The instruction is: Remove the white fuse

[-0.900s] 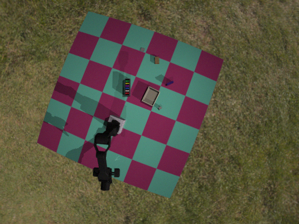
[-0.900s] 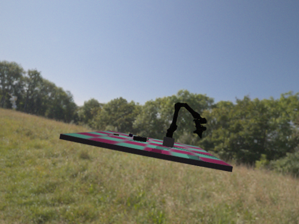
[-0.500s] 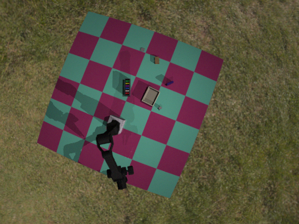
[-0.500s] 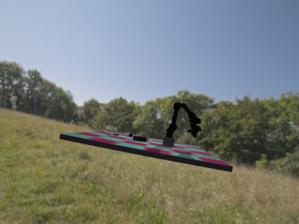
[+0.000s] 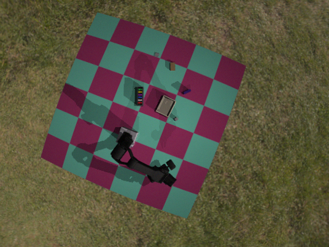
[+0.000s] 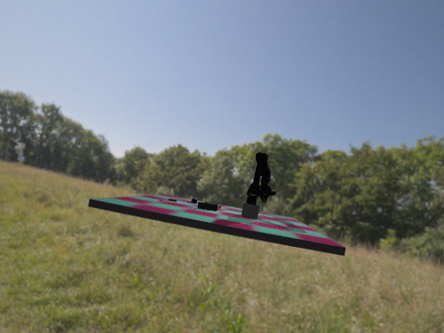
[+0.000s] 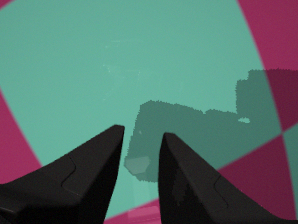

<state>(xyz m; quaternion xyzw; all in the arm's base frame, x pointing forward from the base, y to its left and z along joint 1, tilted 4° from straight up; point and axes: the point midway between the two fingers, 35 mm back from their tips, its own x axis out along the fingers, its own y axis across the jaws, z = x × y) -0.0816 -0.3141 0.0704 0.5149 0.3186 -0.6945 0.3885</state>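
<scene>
Right now the white fuse is 370 mm ahead of my gripper tip, 360 mm to the left of it and 80 mm below it. The rest, counted from my gripper tip: small grey cube (360 mm ahead, 70 mm to the left, 100 mm below); then beige tray (410 mm ahead, 180 mm to the left, 100 mm below); then brown block (700 mm ahead, 270 mm to the left, 100 mm below).
</scene>
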